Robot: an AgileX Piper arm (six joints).
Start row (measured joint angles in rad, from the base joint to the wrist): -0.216 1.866 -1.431 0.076 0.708 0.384
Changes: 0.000 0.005 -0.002 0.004 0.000 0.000; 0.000 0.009 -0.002 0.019 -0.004 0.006; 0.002 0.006 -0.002 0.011 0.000 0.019; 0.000 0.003 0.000 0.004 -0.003 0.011; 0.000 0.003 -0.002 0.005 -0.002 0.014; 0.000 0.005 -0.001 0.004 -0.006 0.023; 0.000 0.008 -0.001 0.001 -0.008 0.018; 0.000 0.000 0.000 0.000 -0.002 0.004; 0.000 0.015 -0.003 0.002 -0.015 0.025; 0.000 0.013 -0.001 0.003 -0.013 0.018; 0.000 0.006 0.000 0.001 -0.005 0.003; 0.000 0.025 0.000 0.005 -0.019 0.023; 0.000 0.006 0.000 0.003 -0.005 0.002
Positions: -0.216 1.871 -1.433 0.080 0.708 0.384; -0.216 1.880 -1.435 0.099 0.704 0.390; -0.214 1.886 -1.437 0.110 0.704 0.409; -0.214 1.889 -1.437 0.114 0.701 0.420; -0.214 1.892 -1.439 0.119 0.699 0.434; -0.214 1.897 -1.440 0.123 0.693 0.457; -0.214 1.905 -1.441 0.124 0.685 0.475; -0.214 1.905 -1.441 0.124 0.683 0.479; -0.214 1.920 -1.444 0.126 0.668 0.504; -0.214 1.933 -1.445 0.129 0.655 0.522; -0.214 1.939 -1.445 0.130 0.650 0.525; -0.214 1.964 -1.445 0.135 0.631 0.548; -0.214 1.970 -1.445 0.138 0.626 0.550
